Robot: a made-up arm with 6 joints. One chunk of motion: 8 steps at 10 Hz.
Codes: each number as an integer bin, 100 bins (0 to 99) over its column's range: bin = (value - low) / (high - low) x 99, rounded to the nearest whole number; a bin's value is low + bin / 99 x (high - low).
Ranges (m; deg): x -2..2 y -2..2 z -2..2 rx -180..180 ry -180..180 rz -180..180
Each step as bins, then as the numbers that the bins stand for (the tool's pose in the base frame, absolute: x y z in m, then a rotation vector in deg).
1 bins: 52 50 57 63 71 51
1 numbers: 0.1010 0.0202 0.3030 49.09 78.18 5.45
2 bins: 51 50 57 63 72 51
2 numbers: 0.0606 0.0202 0.3030 49.09 81.82 5.45
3 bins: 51 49 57 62 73 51
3 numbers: 0.0606 -0.0202 0.3030 45.45 85.45 5.45
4 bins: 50 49 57 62 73 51
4 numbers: 0.0202 -0.0202 0.3030 45.45 85.45 5.45
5 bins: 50 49 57 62 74 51
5 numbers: 0.0202 -0.0202 0.3030 45.45 89.09 5.45
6 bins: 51 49 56 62 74 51
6 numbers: 0.0606 -0.0202 0.2626 45.45 89.09 5.45
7 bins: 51 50 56 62 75 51
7 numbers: 0.0606 0.0202 0.2626 45.45 92.73 5.45
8 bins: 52 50 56 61 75 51
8 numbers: 0.1010 0.0202 0.2626 41.82 92.73 5.45
